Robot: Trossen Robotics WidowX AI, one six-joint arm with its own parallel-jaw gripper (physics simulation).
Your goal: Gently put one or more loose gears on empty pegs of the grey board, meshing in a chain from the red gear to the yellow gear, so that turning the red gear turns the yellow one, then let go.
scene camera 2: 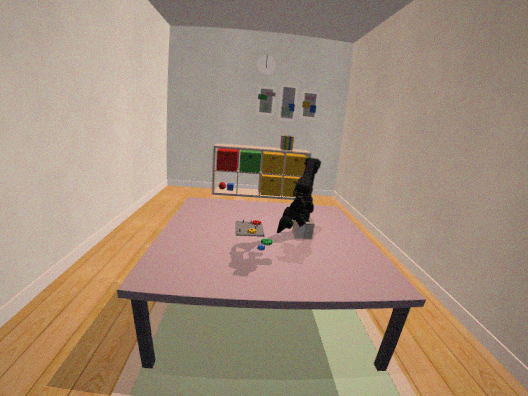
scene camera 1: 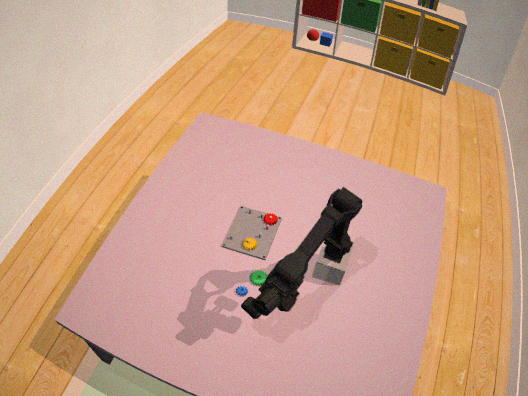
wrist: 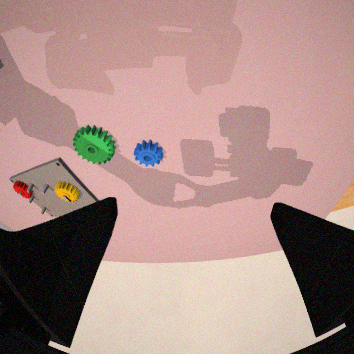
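Seen in the pictures: gripper, fingertip midpoint: (scene camera 2: 278,229) (scene camera 1: 255,295) (wrist: 198,208); arm's base, link origin: (scene camera 1: 334,253).
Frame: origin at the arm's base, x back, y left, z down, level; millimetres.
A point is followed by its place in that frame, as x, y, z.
The grey board (scene camera 1: 245,227) {-357, -43, 98} (scene camera 2: 245,232) {-348, 40, 98} (wrist: 50,172) {-256, 18, 98} lies on the table with the red gear (scene camera 1: 270,219) {-282, -107, 81} (scene camera 2: 256,222) {-284, -99, 83} (wrist: 22,190) {-278, -100, 81} and the yellow gear (scene camera 1: 250,244) {-303, 33, 82} (scene camera 2: 252,231) {-306, 51, 83} (wrist: 67,192) {-300, 39, 82} on it, apart, and several bare pegs. The loose green gear (scene camera 1: 258,277) {-223, 141, 102} (scene camera 2: 266,241) {-223, 158, 91} (wrist: 95,146) {-217, 154, 90} lies flat on the table near the board. The smaller blue gear (scene camera 1: 242,290) {-252, 216, 102} (scene camera 2: 261,247) {-251, 236, 90} (wrist: 148,153) {-244, 225, 89} lies beside it, apart. My gripper (scene camera 1: 250,307) (scene camera 2: 280,230) {-175, 291, -45} (wrist: 198,208) {-175, 291, -45} is wide open and empty, raised above the table near both loose gears. In the wrist view the left finger hides part of the board.
The pink table (scene camera 1: 180,165) {-762, -234, 106} (scene camera 2: 190,280) {-553, 564, 106} carries everything. The arm's grey base block (scene camera 1: 329,272) {8, 57, 41} (scene camera 2: 303,230) {-2, 57, 51} stands right of the board. The arm's shadows fall on the table around the loose gears. A shelf unit (scene camera 1: 462,50) (scene camera 2: 213,170) stands by the far wall.
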